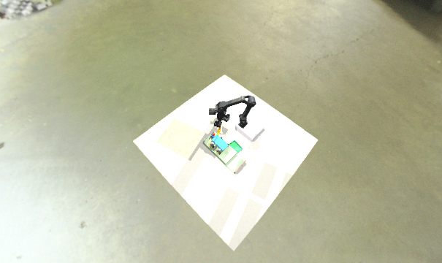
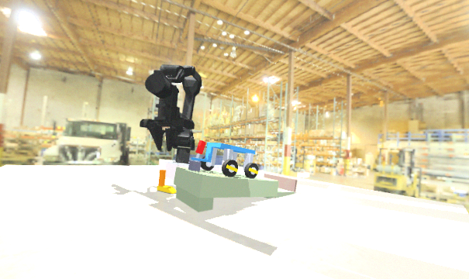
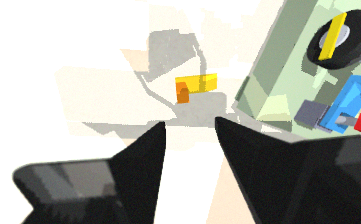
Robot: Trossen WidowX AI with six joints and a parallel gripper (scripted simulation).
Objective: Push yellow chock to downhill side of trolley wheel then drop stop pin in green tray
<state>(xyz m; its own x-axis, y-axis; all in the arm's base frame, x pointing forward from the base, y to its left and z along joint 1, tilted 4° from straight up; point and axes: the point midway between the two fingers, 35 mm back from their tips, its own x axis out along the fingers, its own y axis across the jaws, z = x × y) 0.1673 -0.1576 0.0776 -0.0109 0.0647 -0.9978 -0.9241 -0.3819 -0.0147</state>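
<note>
The yellow chock is 110 mm below my gripper tip, 20 mm ahead of it and 10 mm to the left of it. The rest, counted from my gripper tip: blue trolley 160 mm ahead, 140 mm to the left, 20 mm below; then red-headed stop pin 140 mm ahead, 40 mm to the left; then pale green ramp 160 mm ahead, 140 mm to the left, 80 mm below.
</note>
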